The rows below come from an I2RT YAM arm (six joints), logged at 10 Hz.
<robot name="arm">
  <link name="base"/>
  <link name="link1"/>
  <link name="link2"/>
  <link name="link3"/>
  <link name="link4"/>
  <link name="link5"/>
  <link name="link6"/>
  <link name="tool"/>
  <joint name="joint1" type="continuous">
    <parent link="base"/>
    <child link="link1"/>
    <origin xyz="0 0 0.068" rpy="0 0 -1.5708"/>
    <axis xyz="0 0 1"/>
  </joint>
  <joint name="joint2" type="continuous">
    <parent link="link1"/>
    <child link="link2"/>
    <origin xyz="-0.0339 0.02 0.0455" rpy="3.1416 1.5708 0"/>
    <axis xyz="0 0 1"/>
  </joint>
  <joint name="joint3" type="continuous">
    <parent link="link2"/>
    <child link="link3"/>
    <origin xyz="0 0.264 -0.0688" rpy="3.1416 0 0"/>
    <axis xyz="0 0 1"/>
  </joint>
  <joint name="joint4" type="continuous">
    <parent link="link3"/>
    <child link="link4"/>
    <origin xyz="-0.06 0.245 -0.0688" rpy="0 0 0"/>
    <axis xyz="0 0 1"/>
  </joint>
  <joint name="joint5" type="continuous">
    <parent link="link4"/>
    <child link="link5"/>
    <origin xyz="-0.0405 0.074 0.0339" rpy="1.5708 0 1.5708"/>
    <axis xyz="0 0 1"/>
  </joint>
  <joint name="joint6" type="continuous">
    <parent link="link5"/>
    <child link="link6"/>
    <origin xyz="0.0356 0 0.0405" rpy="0 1.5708 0"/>
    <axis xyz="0 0 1"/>
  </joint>
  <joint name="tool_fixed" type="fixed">
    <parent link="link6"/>
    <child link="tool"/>
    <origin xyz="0 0 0" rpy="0 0 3.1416"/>
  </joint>
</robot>
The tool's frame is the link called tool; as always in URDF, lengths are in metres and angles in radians. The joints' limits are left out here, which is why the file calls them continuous.
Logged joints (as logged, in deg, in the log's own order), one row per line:
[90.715, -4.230, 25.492, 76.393, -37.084, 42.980]
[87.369, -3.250, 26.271, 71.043, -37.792, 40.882]
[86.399, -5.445, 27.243, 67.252, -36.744, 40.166]
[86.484, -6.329, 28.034, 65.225, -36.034, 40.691]
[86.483, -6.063, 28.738, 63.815, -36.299, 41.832]
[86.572, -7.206, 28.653, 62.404, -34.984, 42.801]
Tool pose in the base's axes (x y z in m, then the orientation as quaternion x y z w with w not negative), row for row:
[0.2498, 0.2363, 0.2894, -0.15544, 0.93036, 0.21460, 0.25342]
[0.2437, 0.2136, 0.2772, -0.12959, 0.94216, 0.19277, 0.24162]
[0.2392, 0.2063, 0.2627, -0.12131, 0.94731, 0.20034, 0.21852]
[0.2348, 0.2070, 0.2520, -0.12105, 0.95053, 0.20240, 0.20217]
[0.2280, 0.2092, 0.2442, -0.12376, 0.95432, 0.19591, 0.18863]
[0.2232, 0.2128, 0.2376, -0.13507, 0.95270, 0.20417, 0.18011]
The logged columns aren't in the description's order. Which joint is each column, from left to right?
Columns, left to right: joint2, joint5, joint6, joint3, joint4, joint1.
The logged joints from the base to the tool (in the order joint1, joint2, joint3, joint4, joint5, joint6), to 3 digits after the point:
[42.980, 90.715, 76.393, -37.084, -4.230, 25.492]
[40.882, 87.369, 71.043, -37.792, -3.250, 26.271]
[40.166, 86.399, 67.252, -36.744, -5.445, 27.243]
[40.691, 86.484, 65.225, -36.034, -6.329, 28.034]
[41.832, 86.483, 63.815, -36.299, -6.063, 28.738]
[42.801, 86.572, 62.404, -34.984, -7.206, 28.653]

